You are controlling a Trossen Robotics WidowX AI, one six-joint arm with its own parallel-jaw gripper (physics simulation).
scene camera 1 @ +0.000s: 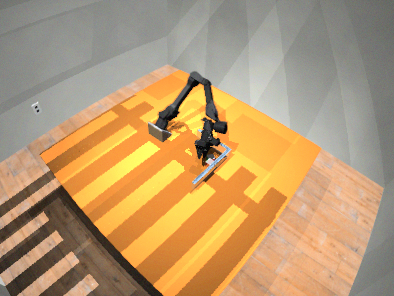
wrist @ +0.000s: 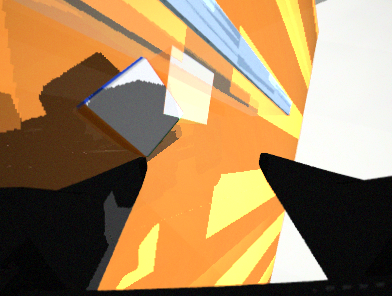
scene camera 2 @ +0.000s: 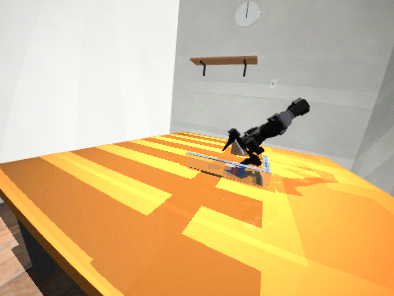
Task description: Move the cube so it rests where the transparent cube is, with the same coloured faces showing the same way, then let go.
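Where they show: gripper, between the fingertips: (scene camera 1: 201, 158) (wrist: 203, 160) (scene camera 2: 228, 159); arm's base, origin of its link: (scene camera 1: 159, 127).
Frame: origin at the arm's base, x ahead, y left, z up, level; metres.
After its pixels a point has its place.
Observation:
The cube (scene camera 1: 210, 161) (scene camera 2: 240, 171) (wrist: 131, 110) rests on the orange table top inside the corner of a low clear wall. In the wrist view its top is white, partly shaded, with a blue edge at upper left and an orange-brown side at lower left. The pale transparent cube (wrist: 189, 85) @[x 0.383, y 0.006, z -0.022 m] overlaps its right corner there and is turned differently. My gripper (scene camera 1: 213, 154) (scene camera 2: 234, 157) @[x 0.331, y -0.013, z -0.018 m] (wrist: 203, 160) @[x 0.331, y -0.013, z -0.018 m] is open and empty, close to the cube. In the wrist view the cube lies beyond the left fingertip, left of the middle of the finger gap.
The clear wall's light-blue top edge (scene camera 1: 202, 176) @[x 0.413, y -0.114, z -0.004 m] (scene camera 2: 200, 156) @[x 0.414, y -0.113, z -0.004 m] (wrist: 240, 55) @[x 0.407, y -0.020, z -0.002 m] runs close beside both cubes and turns a corner. A grey panel (scene camera 1: 159, 132) @[x 0.040, y -0.040, z 0.012 m] stands by the arm's base. Striped light and the arm's shadow cross the table top (scene camera 1: 145, 200) @[x 0.265, y -0.386, z -0.062 m] (scene camera 2: 150, 240) @[x 0.758, y -0.073, z -0.062 m].

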